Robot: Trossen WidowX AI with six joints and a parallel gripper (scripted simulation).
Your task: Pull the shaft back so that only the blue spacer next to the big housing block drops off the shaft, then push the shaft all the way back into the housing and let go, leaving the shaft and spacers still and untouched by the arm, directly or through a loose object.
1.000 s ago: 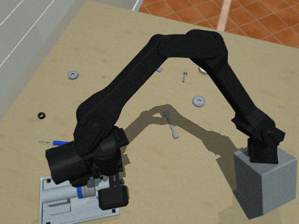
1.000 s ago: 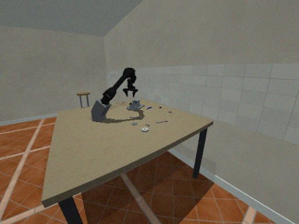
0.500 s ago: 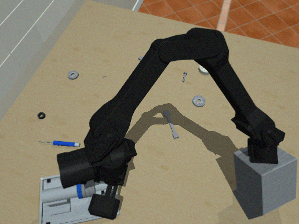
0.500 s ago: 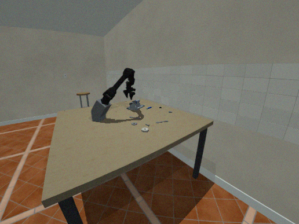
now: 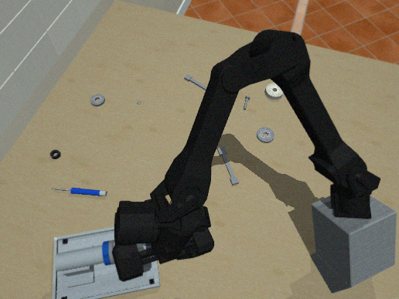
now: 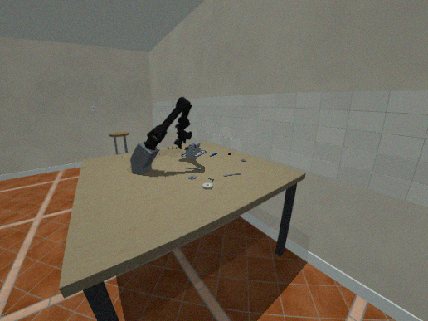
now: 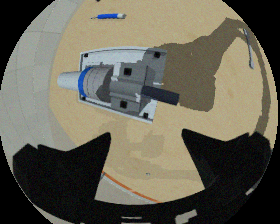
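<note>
Right now the dark shaft is 90 mm ahead of my hand, 10 mm to the right of it and 50 mm below it. From my hand the other things lie so: grey spacer: 90 mm ahead, 10 mm to the right, 50 mm below; then blue spacer: 120 mm ahead, 50 mm below.
</note>
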